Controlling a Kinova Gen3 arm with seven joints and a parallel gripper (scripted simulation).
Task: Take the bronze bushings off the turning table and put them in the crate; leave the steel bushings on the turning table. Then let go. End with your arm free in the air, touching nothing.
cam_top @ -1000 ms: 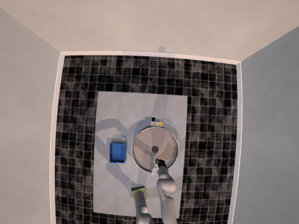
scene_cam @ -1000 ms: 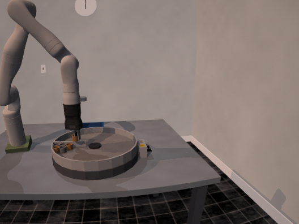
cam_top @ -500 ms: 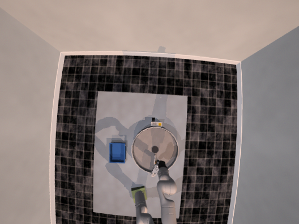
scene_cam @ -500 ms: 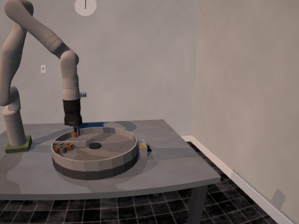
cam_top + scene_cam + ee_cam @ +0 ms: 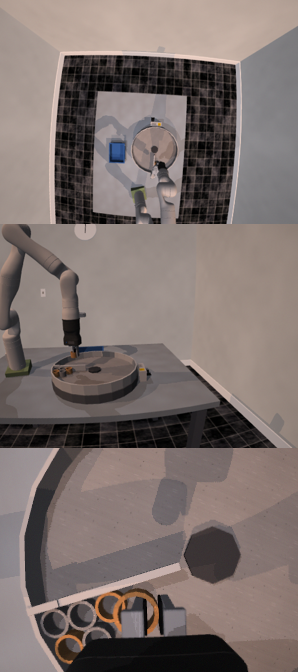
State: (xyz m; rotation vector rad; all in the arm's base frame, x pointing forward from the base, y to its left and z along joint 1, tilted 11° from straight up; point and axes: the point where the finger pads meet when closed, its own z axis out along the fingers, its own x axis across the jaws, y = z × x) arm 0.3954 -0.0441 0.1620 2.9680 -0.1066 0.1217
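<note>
Now: hand 37 cm to the right of the blue crate, 13 cm above it and 5 cm past it. Also, from my hand: round turning table: 10 cm below, 7 cm ahead, 4 cm to the left.
</note>
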